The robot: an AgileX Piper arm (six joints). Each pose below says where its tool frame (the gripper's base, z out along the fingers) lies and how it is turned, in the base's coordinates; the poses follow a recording.
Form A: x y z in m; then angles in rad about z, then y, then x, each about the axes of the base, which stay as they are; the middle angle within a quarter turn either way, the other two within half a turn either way.
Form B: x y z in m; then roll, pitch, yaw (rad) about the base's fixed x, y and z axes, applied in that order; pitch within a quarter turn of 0, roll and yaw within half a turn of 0. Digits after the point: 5 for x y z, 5 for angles.
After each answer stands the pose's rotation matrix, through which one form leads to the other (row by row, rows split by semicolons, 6 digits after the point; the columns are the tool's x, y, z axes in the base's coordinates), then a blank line. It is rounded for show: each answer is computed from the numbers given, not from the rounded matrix.
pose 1, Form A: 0.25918 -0.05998 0.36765 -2.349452 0.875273 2.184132
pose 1, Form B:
0.25918 -0.05998 0.36765 -2.52804 1.10278 -3.07245
-0.450040 0.456150 0.767718; -0.031166 0.851152 -0.523993; -0.892465 -0.259744 -0.368836

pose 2, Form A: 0.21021 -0.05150 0.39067 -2.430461 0.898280 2.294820
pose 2, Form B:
0.21021 -0.05150 0.39067 -2.63428 1.07911 -3.11693
-0.471967 0.406598 0.782257; -0.011641 0.884347 -0.466686; -0.881540 -0.229366 -0.412649

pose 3, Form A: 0.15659 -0.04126 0.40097 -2.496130 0.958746 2.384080
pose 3, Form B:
0.15659 -0.04126 0.40097 -2.71216 1.09379 -3.11507
-0.458960 0.345629 0.818472; -0.012178 0.918695 -0.394781; -0.888373 -0.191156 -0.417435

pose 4, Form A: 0.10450 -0.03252 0.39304 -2.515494 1.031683 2.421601
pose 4, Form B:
0.10450 -0.03252 0.39304 -2.75695 1.14133 -3.09842
-0.415998 0.300832 0.858164; -0.017971 0.940792 -0.338509; -0.909188 -0.156241 -0.385961

